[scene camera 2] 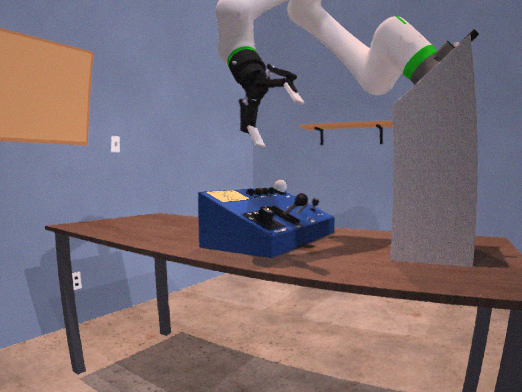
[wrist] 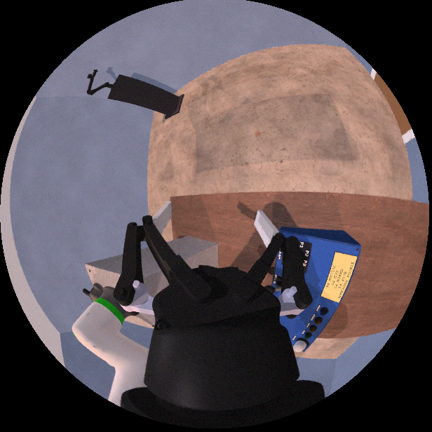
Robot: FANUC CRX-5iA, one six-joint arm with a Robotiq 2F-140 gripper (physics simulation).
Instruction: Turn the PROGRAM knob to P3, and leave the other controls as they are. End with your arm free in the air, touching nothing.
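Pixels of known places: gripper, between the fingertips: (scene camera 2: pixel 279 124); arm's base, origin of its link: (scene camera 2: pixel 438 81).
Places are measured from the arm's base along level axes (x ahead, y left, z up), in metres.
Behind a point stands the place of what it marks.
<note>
The blue console (scene camera 2: pixel 225 227) @(x 0.505, y 0.370, z -0.432 m) (wrist: pixel 320 244) stands on the table. Its black PROGRAM knob (scene camera 2: pixel 266 214) @(x 0.413, y 0.298, z -0.393 m) is at the near end of the sloped face in the scene view; its pointer is too small to read there. In the wrist view the labels P1, P2 and P3 show, but a finger linkage covers the knob, so its setting cannot be told. My gripper (scene camera 2: pixel 278 119) @(x 0.276, y 0.406, z -0.167 m) (wrist: pixel 214 213) is open and empty, tilted in the air well above the console, touching nothing.
A black ball lever (scene camera 2: pixel 300 199) @(x 0.391, y 0.170, z -0.356 m), a small toggle (scene camera 2: pixel 315 202) @(x 0.493, y -0.061, z -0.383 m), a white dome (scene camera 2: pixel 280 186) @(x 0.638, y -0.028, z -0.326 m) (wrist: pixel 300 345) and several buttons are on the console. The grey pedestal (scene camera 2: pixel 432 175) @(x -0.011, y 0.147, z -0.279 m) stands right on the table (scene camera 2: pixel 125 227) @(x 1.147, y 0.396, z -0.503 m) (wrist: pixel 390 260). A shelf (scene camera 2: pixel 345 124) is on the wall.
</note>
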